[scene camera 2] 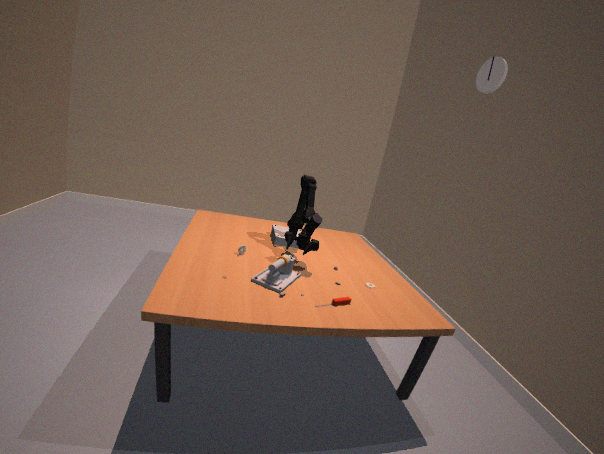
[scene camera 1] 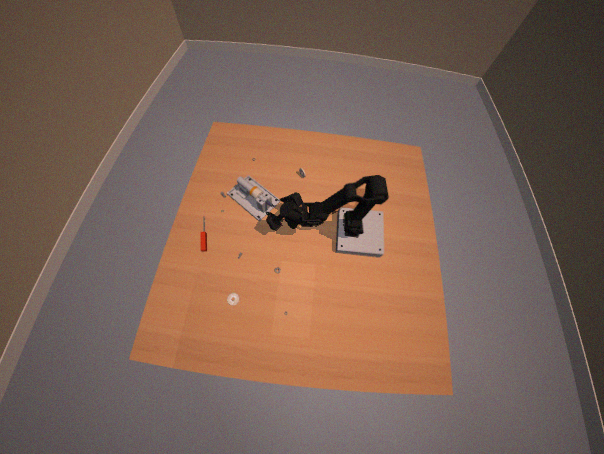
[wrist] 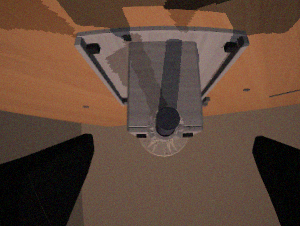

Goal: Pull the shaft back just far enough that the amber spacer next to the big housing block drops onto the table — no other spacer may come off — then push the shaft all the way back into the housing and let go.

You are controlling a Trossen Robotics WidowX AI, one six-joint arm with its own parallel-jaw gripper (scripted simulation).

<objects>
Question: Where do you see a grey support block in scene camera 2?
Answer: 275, 278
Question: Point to a grey support block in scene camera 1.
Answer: At 257, 207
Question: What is the gripper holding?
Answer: Nothing.
</objects>
